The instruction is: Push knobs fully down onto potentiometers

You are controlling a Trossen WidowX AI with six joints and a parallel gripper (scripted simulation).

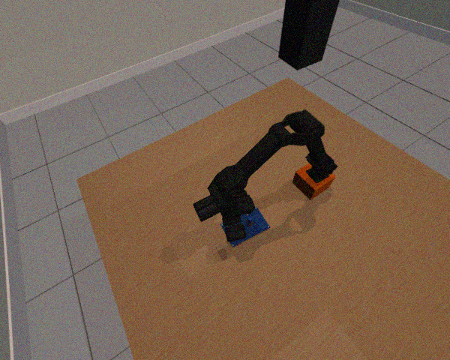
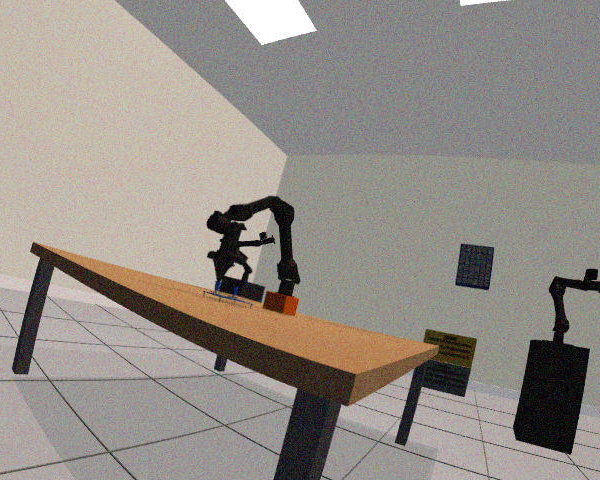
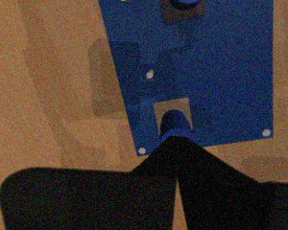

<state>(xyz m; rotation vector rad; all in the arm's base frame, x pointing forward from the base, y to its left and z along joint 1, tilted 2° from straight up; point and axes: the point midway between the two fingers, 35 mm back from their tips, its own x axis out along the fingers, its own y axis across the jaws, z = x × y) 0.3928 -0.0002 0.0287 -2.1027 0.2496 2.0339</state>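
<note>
Now: gripper tip 1 cm above the blue knob.
</note>
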